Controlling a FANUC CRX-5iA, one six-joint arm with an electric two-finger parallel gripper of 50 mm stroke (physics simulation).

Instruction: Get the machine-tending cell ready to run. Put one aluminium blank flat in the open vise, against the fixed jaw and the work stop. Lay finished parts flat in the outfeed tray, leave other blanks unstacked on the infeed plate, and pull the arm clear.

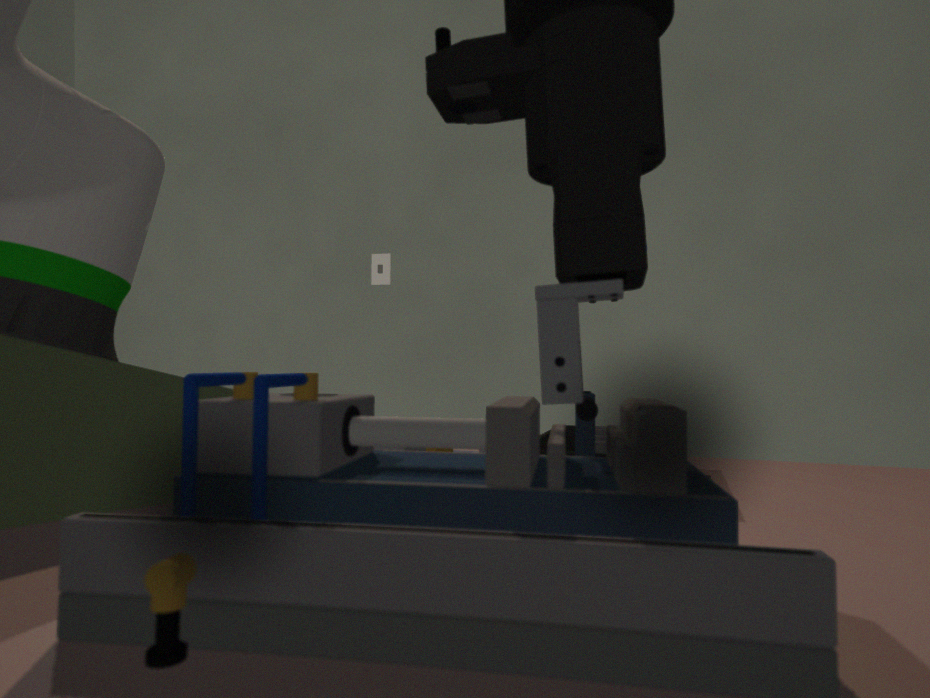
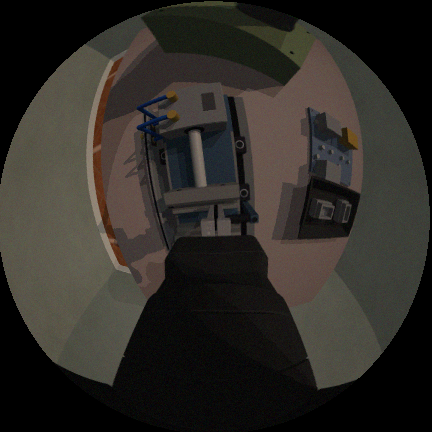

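Where they show: gripper, fingertip midpoint: (image 1: pixel 563 403) (image 2: pixel 215 212); arm's base, origin of the base link: (image 1: pixel 26 356).
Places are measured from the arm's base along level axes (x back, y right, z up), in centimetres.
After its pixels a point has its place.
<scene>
My gripper (image 1: pixel 561 399) {x -52.5, y 9.3, z -2.5 cm} (image 2: pixel 215 212) {x -52.5, y 9.3, z -2.5 cm} is shut and empty, pointing down above the gap between the vise jaws. The vise (image 1: pixel 450 509) {x -48.8, y 17.3, z -6.9 cm} (image 2: pixel 220 160) {x -45.5, y 9.1, z -5.9 cm} has its moving jaw (image 1: pixel 510 443) (image 2: pixel 202 196) apart from the fixed jaw (image 1: pixel 653 448). A narrow grey piece (image 1: pixel 555 456) {x -53.3, y 16.0, z -4.4 cm} stands upright between them, nearer the moving jaw; what it is I cannot tell. The work stop (image 1: pixel 585 424) {x -53.0, y 4.6, z -4.0 cm} (image 2: pixel 251 212) {x -52.4, y 4.3, z -3.1 cm} is at the vise's side. Grey blanks (image 2: pixel 329 125) {x -31.9, y -14.4, z -7.5 cm} (image 2: pixel 327 171) {x -43.1, y -13.7, z -7.5 cm} are apart on the blue infeed plate (image 2: pixel 316 136) {x -34.8, y -13.0, z -11.1 cm}. Two finished parts (image 2: pixel 322 209) {x -51.8, y -15.8, z -8.7 cm} (image 2: pixel 343 212) {x -51.3, y -24.3, z -7.4 cm} lie in the black outfeed tray (image 2: pixel 325 231) {x -57.5, y -20.1, z -8.7 cm}.
The vise's cylinder block (image 1: pixel 262 435) {x -40.9, y 20.4, z -3.6 cm} (image 2: pixel 192 110) {x -39.0, y 13.0, z -2.3 cm} carries blue hoses (image 1: pixel 259 450) {x -40.8, y 20.5, z -4.2 cm} at its side. A long grey rail (image 1: pixel 450 571) {x -50.4, y 21.6, z -8.2 cm} runs in front of the vise. An orange block (image 2: pixel 349 138) {x -31.4, y -23.3, z -7.5 cm} is at the infeed plate's edge. A green base (image 1: pixel 97 443) {x -16.8, y 7.2, z -6.6 cm} (image 2: pixel 225 57) {x -15.9, y 9.2, z -11.1 cm} stands beyond the cylinder.
</scene>
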